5 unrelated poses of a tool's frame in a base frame.
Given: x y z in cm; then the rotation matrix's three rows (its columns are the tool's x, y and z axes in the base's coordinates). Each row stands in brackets.
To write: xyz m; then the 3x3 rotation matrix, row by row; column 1 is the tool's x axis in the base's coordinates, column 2 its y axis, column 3 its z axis. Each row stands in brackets. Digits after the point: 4 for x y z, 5 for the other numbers.
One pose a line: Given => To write
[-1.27, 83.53, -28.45], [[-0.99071, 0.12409, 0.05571], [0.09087, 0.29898, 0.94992], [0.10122, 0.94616, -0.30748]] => [-0.0127, 0.8353, -0.2845], [[-0.99071, 0.12409, 0.05571], [0.09087, 0.29898, 0.94992], [0.10122, 0.94616, -0.30748]]
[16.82, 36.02, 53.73], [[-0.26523, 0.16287, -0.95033], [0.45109, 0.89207, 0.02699], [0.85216, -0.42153, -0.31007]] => [0.1682, 0.3602, 0.5373], [[-0.26523, 0.16287, -0.95033], [0.45109, 0.89207, 0.02699], [0.85216, -0.42153, -0.31007]]
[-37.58, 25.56, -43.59], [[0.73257, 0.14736, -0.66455], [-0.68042, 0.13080, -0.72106], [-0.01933, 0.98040, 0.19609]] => [-0.3758, 0.2556, -0.4359], [[0.73257, 0.14736, -0.66455], [-0.68042, 0.13080, -0.72106], [-0.01933, 0.98040, 0.19609]]
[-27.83, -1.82, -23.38], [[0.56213, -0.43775, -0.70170], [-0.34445, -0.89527, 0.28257], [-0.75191, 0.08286, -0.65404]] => [-0.2783, -0.0182, -0.2338], [[0.56213, -0.43775, -0.70170], [-0.34445, -0.89527, 0.28257], [-0.75191, 0.08286, -0.65404]]
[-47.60, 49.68, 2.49], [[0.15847, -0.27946, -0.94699], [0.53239, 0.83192, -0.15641], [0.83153, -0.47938, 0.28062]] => [-0.4760, 0.4968, 0.0249], [[0.15847, -0.27946, -0.94699], [0.53239, 0.83192, -0.15641], [0.83153, -0.47938, 0.28062]]
